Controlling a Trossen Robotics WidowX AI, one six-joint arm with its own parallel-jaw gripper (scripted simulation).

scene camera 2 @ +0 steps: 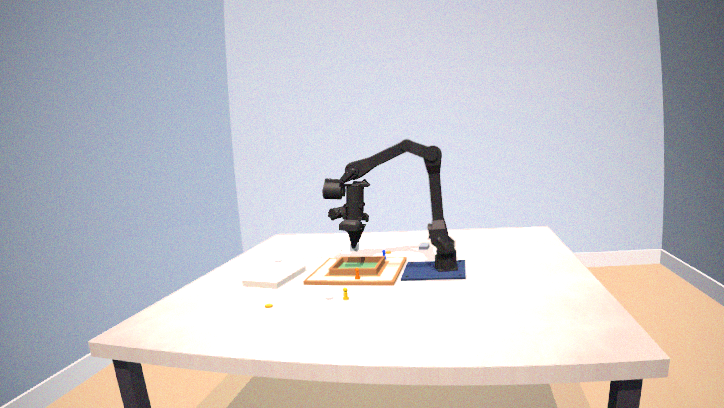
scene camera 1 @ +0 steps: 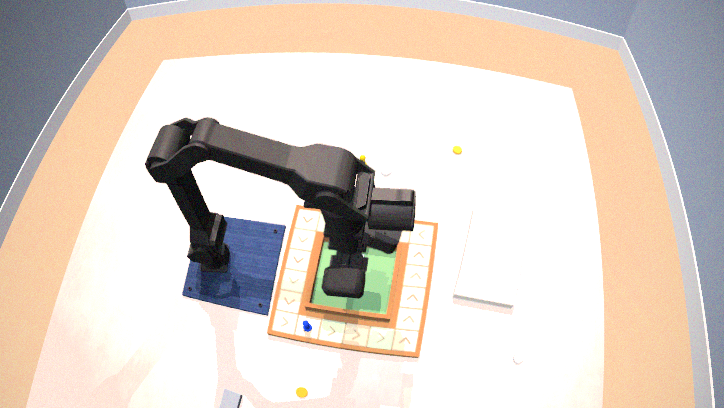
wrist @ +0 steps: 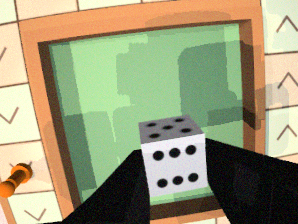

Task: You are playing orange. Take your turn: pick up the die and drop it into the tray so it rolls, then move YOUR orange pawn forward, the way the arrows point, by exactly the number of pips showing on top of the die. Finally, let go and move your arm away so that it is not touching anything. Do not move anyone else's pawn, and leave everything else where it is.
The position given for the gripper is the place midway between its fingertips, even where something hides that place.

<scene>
gripper: scene camera 2 354,246; scene camera 1 356,263; wrist 171,153
</scene>
